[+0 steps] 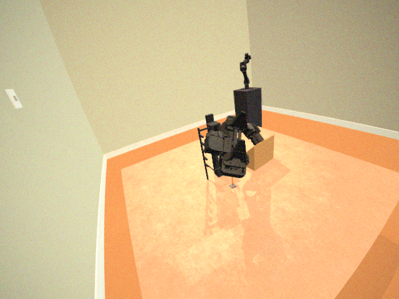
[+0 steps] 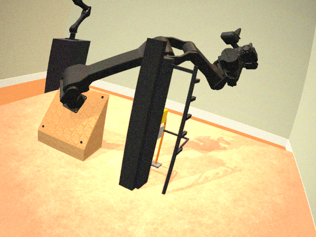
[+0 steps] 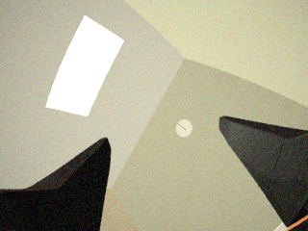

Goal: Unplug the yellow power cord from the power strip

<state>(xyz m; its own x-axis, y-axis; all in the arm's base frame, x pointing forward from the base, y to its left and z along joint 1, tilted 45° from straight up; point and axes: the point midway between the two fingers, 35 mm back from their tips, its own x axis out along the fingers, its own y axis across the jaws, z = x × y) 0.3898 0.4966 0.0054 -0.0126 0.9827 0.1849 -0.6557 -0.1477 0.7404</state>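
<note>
The yellow plug is 15 cm behind my gripper tip, 37 cm to the right of it and 29 cm below it. Round my gripper tip: grey plate: 15 cm behind, 29 cm to the right, 47 cm below.
</note>
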